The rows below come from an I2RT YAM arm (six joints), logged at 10 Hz.
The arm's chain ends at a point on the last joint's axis. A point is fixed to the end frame.
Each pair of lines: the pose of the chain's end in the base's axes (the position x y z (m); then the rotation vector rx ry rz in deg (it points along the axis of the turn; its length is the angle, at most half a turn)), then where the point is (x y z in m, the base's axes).
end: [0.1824 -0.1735 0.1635 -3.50 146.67 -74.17]
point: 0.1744 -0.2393 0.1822
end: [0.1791 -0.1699 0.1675 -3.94 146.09 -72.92]
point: 0.1718 -0.2360 0.1854
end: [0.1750 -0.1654 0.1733 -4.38 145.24 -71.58]
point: 0.1685 -0.2318 0.1905
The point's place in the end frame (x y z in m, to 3 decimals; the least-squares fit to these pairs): 0.014 -0.055 0.039
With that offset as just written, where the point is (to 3 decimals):
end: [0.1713 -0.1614 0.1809 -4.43 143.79 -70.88]
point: 0.165 -0.228 0.198
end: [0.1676 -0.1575 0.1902 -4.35 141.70 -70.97]
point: 0.162 -0.224 0.208
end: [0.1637 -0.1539 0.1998 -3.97 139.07 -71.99]
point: 0.158 -0.220 0.219
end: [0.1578 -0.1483 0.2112 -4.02 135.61 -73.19]
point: 0.152 -0.214 0.232
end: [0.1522 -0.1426 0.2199 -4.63 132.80 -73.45]
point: 0.147 -0.208 0.242
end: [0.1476 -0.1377 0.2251 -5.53 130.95 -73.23]
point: 0.144 -0.203 0.248
